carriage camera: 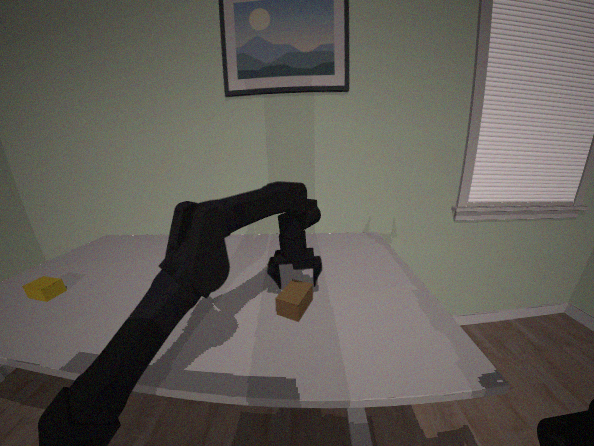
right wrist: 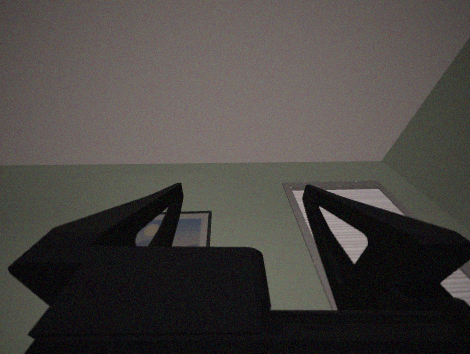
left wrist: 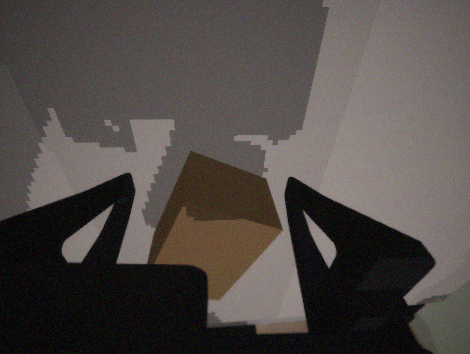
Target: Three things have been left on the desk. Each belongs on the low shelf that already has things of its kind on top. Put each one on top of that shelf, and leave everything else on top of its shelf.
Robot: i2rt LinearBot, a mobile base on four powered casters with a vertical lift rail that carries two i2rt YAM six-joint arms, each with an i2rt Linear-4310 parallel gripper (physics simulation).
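Frame: origin at the left arm's base, x left, y back, z up, level; metres.
Seen in the pictures: left gripper, fingertip midpoint: [carriage camera: 297,286] [left wrist: 210,183]; right gripper, fingertip midpoint: [right wrist: 243,190].
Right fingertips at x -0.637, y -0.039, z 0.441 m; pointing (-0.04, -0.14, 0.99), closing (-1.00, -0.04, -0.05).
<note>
Offsets run from my right fingertips to a thing's top centre. "*": to the spot under its first point. Level surfaces: height alone.
A brown block @(dx +0.367, dy -0.321, dz -0.344 m) [carriage camera: 295,300] [left wrist: 220,240] lies on the white desk @(dz -0.394 m) [carriage camera: 400,350]. A yellow block @(dx +1.181, dy -0.296, dz -0.349 m) [carriage camera: 45,289] lies near the desk's left side in the carriage view. My left gripper [carriage camera: 297,285] [left wrist: 210,183] points down and is open, its fingertips just behind and above the brown block in the carriage view. In the left wrist view the block shows between and beyond the two fingers, not gripped. My right gripper [right wrist: 243,190] is open and empty, facing the wall and ceiling. The low shelves do not show in these views.
The left arm [carriage camera: 200,250] reaches across the desk from the lower left and hides part of it. A framed picture [carriage camera: 285,45] and a window with blinds @(* dx -0.822, dy -0.939, dz +0.264 m) [carriage camera: 535,100] are on the green wall behind. Wood floor @(dz -1.114 m) [carriage camera: 525,350] shows right of the desk.
</note>
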